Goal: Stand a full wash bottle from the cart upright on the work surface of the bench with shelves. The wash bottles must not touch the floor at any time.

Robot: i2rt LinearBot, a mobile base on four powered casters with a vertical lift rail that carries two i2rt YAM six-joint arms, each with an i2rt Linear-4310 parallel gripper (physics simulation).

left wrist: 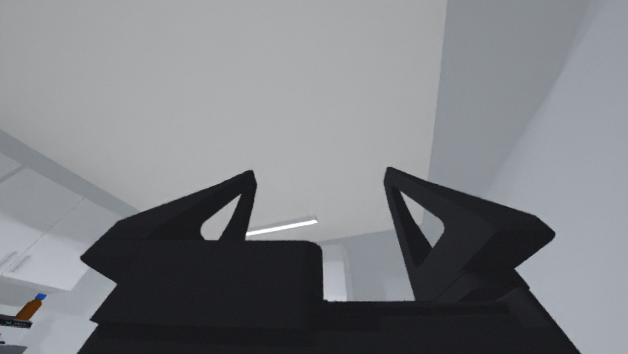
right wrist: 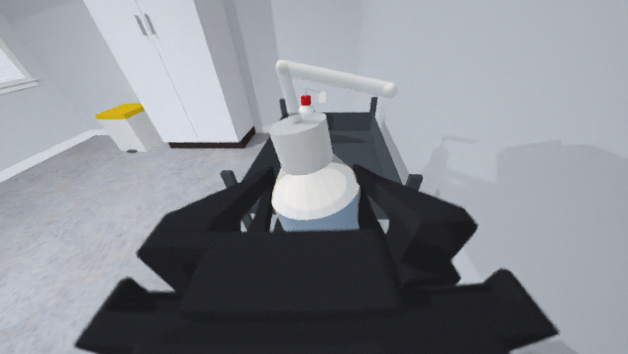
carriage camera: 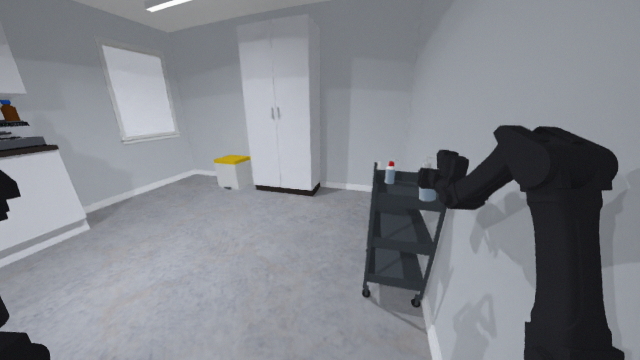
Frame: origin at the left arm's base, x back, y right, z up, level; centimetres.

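Where they show: left gripper, fingertip midpoint: (left wrist: 319, 175); right gripper, fingertip midpoint: (right wrist: 313, 172) (carriage camera: 426, 172).
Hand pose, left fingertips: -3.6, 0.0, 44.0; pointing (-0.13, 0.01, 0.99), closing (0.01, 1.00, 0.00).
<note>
After its pixels a point has its place, as x, y, z.
My right gripper (carriage camera: 428, 179) {-59.1, 76.8, 19.8} (right wrist: 313, 172) {-59.1, 76.8, 19.8} is shut on a wash bottle (carriage camera: 427, 194) {-54.7, 76.1, 12.5} (right wrist: 320, 195) {-55.8, 76.5, 20.7} with a white cap, bent spout and blue contents. It holds the bottle upright, in front of the near end of the dark cart (carriage camera: 402, 245) {-73.6, 80.8, -26.1} (right wrist: 350, 121) {-111.8, 101.6, -0.3}. A red-capped wash bottle (carriage camera: 390, 175) {-107.7, 84.0, 2.5} (right wrist: 306, 101) {-109.0, 84.9, 9.8} stands on the cart's top tray. A white bench (carriage camera: 40, 195) {-139.5, -210.6, -20.0} with a dark-edged top and shelves above shows in part at the left of the carriage view. My left gripper (left wrist: 319, 175) {-3.6, 0.0, 44.0} is open and empty, pointing toward the ceiling.
A brown bottle with a blue cap (carriage camera: 9, 111) {-159.8, -235.5, 52.5} (left wrist: 31, 307) {-159.6, -235.6, 52.4} is on the bench's shelf. A grey flat object (carriage camera: 22, 144) {-147.0, -216.4, 24.5} lies on the bench top. A tall white cabinet (carriage camera: 290, 145) {-242.1, 5.7, 1.1} (right wrist: 175, 75) {-245.8, -5.3, 5.6} and a yellow-lidded bin (carriage camera: 232, 172) {-269.9, -86.7, -42.2} (right wrist: 130, 127) {-267.7, -81.0, -39.2} stand at the back. A wall is right of the cart.
</note>
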